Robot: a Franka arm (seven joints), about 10 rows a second.
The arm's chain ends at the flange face. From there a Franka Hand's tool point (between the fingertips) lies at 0.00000 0.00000 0.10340 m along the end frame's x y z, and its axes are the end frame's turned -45 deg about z.
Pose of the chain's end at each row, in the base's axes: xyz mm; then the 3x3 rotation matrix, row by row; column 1 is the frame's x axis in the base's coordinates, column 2 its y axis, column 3 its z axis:
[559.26 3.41 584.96], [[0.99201 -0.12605 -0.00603], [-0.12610 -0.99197 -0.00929], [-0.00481 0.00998 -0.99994]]
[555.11 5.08 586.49], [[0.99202 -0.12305 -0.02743], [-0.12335 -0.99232 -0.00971], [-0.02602 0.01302 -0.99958]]
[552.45 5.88 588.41], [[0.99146 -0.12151 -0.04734], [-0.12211 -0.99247 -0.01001], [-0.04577 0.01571 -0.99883]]
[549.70 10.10 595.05], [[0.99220 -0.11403 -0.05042], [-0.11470 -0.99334 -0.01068], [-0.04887 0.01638 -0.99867]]
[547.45 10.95 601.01], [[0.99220 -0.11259 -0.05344], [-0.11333 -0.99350 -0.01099], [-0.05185 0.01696 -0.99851]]
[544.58 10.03 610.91], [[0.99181 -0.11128 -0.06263], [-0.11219 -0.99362 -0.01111], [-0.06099 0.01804 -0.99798]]
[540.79 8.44 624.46], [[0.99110 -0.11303 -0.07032], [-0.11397 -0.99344 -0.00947], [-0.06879 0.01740 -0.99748]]
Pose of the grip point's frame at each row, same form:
[558.64 2.45 481.57], [[0.79059 0.61233 -0.00603], [0.61226 -0.79059 -0.00929], [-0.01046 0.00366 -0.99994]]
[552.27 4.08 483.13], [[0.78847 0.61445 -0.02743], [0.61445 -0.78890 -0.00971], [-0.02761 -0.00919 -0.99958]]
[547.56 4.84 485.13], [[0.78699 0.61515 -0.04734], [0.61544 -0.78813 -0.01001], [-0.04347 -0.02126 -0.99883]]
[544.49 9.00 491.79], [[0.78222 0.62096 -0.05042], [0.62129 -0.78350 -0.01068], [-0.04614 -0.02297 -0.99867]]
[541.92 9.81 497.76], [[0.78120 0.62198 -0.05344], [0.62237 -0.78265 -0.01099], [-0.04866 -0.02467 -0.99851]]
[538.10 8.88 507.72], [[0.78000 0.62263 -0.06263], [0.62327 -0.78193 -0.01111], [-0.05588 -0.03037 -0.99798]]
[533.52 7.46 521.32], [[0.78074 0.62089 -0.07032], [0.62188 -0.78306 -0.00947], [-0.06095 -0.03634 -0.99748]]

